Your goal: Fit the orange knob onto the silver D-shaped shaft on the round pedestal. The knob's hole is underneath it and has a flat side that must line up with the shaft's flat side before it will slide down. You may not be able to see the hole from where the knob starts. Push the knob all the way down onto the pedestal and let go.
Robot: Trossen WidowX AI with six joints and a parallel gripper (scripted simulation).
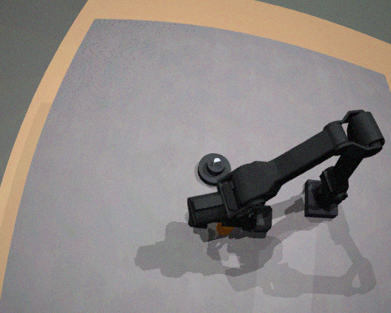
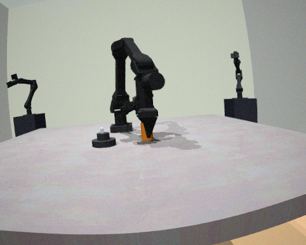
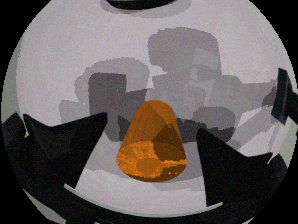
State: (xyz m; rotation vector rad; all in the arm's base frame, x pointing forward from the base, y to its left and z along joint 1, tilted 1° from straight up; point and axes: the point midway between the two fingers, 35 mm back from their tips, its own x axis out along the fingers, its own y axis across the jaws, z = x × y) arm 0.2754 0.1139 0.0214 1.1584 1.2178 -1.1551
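Now: the dark round pedestal 50 mm ahead of my gripper tip, 150 mm to the right of it and 20 mm above it. Also, from my gripper tip: orange knob (30 mm above).
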